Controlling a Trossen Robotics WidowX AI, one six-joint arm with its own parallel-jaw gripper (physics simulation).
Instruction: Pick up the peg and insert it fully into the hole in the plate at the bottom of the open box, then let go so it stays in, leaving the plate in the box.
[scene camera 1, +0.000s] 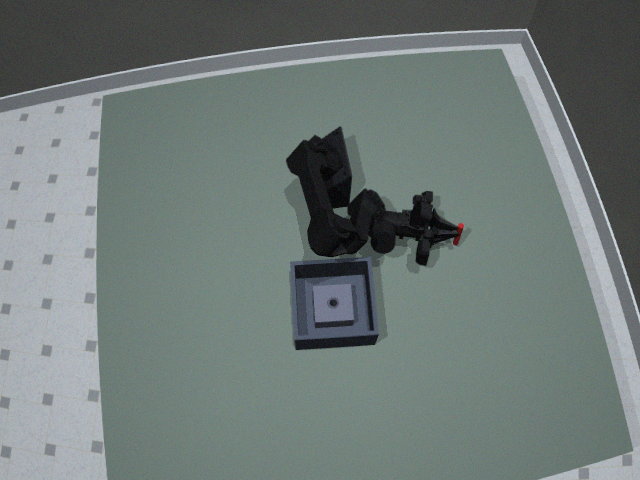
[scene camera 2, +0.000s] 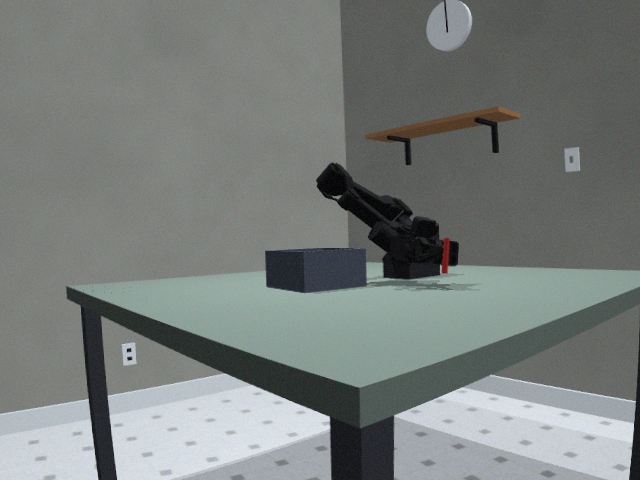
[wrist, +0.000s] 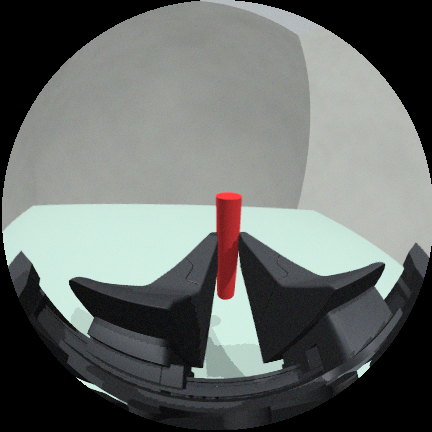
In view: my gripper (scene camera 1: 459, 231), a blue-grey box (scene camera 1: 358, 272), a red peg (wrist: 228, 204) and a pale square plate (scene camera 1: 340, 296).
The blue-grey box is seen too in scene camera 2 (scene camera 2: 308, 270). My gripper is seen too in scene camera 2 (scene camera 2: 445, 250) and in the wrist view (wrist: 227, 238). The wrist view misses the blue-grey box: it is out of frame. Scene camera 2 misses the pale square plate, which is hidden by the blue-grey box.
